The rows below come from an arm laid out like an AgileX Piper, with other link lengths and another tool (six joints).
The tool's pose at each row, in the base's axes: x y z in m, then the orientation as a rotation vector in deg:
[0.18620 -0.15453 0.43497 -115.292 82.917 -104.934]
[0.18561 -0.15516 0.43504 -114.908 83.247 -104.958]
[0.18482 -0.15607 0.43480 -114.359 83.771 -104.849]
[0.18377 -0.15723 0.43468 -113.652 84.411 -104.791]
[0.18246 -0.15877 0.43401 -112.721 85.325 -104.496]
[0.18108 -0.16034 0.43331 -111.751 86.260 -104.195]
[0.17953 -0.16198 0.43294 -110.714 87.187 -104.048]
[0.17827 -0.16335 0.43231 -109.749 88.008 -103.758]
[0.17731 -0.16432 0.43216 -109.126 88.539 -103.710]
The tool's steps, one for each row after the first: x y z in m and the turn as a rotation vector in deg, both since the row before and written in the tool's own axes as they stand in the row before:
[0.00055 0.00065 -0.00017 -0.061 0.127 0.303]
[0.00053 0.00110 -0.00009 -0.114 0.096 0.493]
[0.00083 0.00131 -0.00020 -0.132 0.175 0.598]
[0.00074 0.00200 -0.00004 -0.215 0.100 0.875]
[0.00078 0.00206 -0.00006 -0.220 0.110 0.904]
[0.00113 0.00197 -0.00025 -0.202 0.228 0.888]
[0.00073 0.00182 -0.00008 -0.160 0.099 0.875]
[0.00076 0.00113 -0.00019 -0.112 0.165 0.512]

